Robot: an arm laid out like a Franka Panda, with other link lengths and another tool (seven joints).
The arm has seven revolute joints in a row. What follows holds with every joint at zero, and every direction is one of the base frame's.
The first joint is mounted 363 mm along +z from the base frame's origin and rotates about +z.
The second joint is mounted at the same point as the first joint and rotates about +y.
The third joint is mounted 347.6 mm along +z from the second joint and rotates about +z.
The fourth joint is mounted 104 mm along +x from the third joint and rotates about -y.
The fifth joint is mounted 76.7 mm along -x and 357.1 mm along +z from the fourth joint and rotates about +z.
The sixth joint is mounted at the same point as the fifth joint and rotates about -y.
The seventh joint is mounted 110 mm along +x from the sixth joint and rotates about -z.
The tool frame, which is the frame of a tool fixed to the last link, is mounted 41 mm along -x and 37 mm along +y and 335.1 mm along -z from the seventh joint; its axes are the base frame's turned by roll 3.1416, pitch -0.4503 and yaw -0.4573 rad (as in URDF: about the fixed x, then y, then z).
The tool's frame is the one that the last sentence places.
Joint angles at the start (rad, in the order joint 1, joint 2, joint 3, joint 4, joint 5, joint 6, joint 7): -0.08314, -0.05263, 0.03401, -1.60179, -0.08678, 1.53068, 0.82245
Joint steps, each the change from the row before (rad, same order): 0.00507, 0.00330, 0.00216, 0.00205, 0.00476, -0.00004, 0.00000; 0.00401, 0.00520, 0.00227, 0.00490, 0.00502, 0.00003, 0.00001; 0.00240, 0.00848, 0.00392, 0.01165, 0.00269, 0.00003, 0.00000; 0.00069, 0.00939, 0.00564, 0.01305, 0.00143, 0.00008, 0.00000; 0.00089, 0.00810, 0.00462, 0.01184, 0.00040, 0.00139, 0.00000; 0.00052, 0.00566, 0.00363, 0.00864, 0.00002, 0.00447, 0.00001; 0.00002, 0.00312, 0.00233, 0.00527, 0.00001, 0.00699, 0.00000; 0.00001, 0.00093, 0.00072, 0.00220, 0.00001, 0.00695, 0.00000; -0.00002, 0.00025, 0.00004, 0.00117, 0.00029, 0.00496, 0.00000; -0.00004, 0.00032, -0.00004, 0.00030, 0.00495, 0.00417, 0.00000; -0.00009, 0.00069, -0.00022, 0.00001, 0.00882, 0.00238, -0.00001; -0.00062, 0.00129, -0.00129, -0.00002, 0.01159, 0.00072, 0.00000; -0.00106, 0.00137, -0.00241, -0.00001, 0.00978, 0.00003, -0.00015; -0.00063, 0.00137, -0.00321, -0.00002, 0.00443, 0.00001, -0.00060; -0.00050, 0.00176, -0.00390, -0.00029, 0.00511, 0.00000, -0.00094; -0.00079, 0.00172, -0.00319, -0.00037, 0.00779, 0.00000, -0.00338
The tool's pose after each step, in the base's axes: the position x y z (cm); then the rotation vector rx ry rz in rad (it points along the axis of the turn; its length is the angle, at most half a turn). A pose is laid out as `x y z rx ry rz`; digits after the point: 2 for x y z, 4 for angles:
54.55 0.45 45.86 2.1650 -1.6703 0.5430
54.73 0.96 45.82 2.1746 -1.6671 0.5410
55.10 1.39 45.90 2.1829 -1.6641 0.5446
55.52 1.77 45.98 2.1903 -1.6606 0.5497
55.93 2.08 46.09 2.1965 -1.6579 0.5569
56.35 2.31 46.22 2.2014 -1.6572 0.5668
56.74 2.45 46.37 2.2047 -1.6589 0.5785
57.03 2.49 46.50 2.2064 -1.6617 0.5886
57.23 2.50 46.60 2.2073 -1.6643 0.5956
57.38 2.67 46.66 2.2113 -1.6692 0.5973
57.47 2.95 46.68 2.2178 -1.6757 0.5932
57.51 3.23 46.66 2.2244 -1.6846 0.5840
57.54 3.36 46.62 2.2282 -1.6935 0.5747
57.57 3.29 46.56 2.2282 -1.6990 0.5691
57.59 3.20 46.47 2.2284 -1.7048 0.5622
57.60 3.24 46.39 2.2333 -1.7094 0.5540

